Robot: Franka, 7 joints.
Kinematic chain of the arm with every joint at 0, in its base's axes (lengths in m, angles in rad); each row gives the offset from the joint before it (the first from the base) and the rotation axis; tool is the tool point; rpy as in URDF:
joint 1: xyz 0 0 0.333 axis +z
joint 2: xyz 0 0 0 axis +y
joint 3: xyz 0 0 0.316 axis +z
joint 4: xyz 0.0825 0 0 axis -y
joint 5: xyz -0.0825 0 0.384 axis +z
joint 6: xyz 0 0 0 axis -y
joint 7: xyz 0.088 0 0 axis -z
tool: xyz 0 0 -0.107 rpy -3.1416 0 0
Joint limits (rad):
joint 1: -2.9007..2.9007
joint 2: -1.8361..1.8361
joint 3: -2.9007..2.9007
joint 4: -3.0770..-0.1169
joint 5: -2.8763..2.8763
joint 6: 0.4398..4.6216
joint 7: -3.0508..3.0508
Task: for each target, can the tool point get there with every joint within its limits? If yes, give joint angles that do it. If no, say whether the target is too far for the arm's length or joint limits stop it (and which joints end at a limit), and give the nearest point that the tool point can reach.
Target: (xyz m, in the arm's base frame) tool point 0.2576 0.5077 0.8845
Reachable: yes | joints 1.6736 0.4438 -0.8058 -1.0246 0.6015 3.6353 2.3485
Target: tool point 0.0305 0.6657 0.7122
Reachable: yes | joints 1.3422 1.0135 0.3458 -0.3524 -0.8837 3.8551 0.2418
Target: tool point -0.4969 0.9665 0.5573
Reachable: no: too far | nearest point -0.3842 0.7472 0.5064 | short by 0.252 m
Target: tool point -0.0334 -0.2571 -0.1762
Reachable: yes | joints -1.9770 1.5465 0.1048 -2.2677 -0.1203 4.0094 1.8321
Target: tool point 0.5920 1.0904 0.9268
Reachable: no: too far | nearest point 0.3692 0.6801 0.7033 | short by 0.518 m
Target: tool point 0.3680 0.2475 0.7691
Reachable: yes | joints 0.0626 -0.2383 0.6023 -1.9868 0.6568 3.9698 1.0483
